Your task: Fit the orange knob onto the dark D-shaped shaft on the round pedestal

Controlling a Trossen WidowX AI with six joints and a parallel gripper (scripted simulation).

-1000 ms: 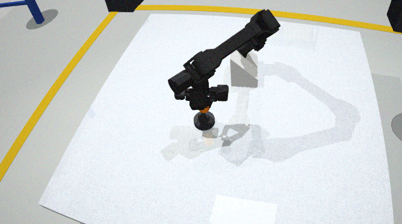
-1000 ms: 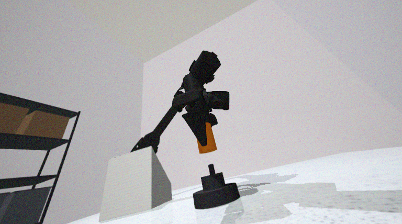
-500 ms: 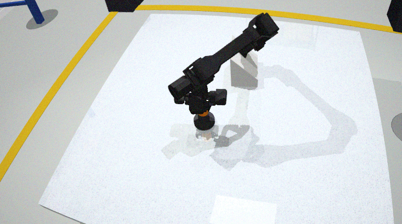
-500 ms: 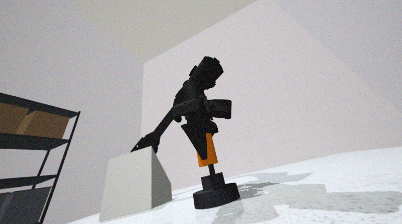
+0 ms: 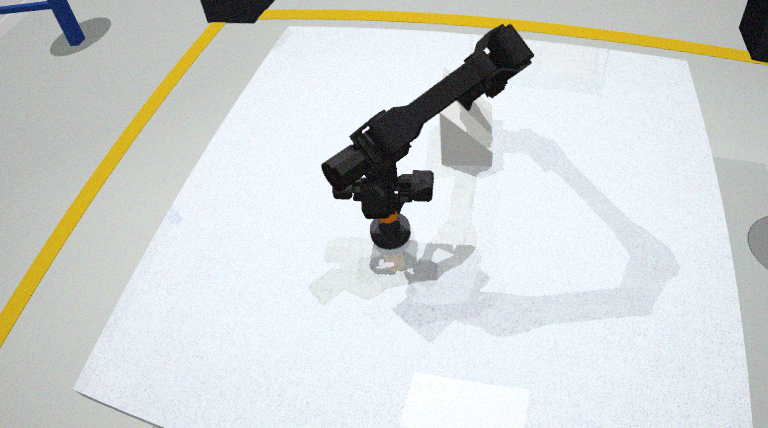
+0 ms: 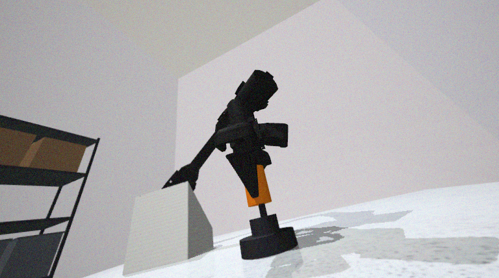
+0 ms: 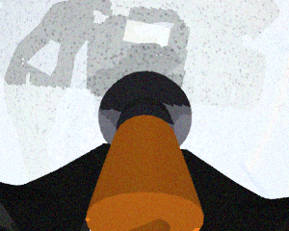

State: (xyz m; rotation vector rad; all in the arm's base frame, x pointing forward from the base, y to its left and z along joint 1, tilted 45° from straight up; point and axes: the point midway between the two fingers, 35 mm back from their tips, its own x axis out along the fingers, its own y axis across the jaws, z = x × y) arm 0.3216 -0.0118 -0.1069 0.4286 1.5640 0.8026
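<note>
The orange knob lies 2 cm above my gripper tip. The rest, counted from my gripper tip: round pedestal 4 cm below.
</note>
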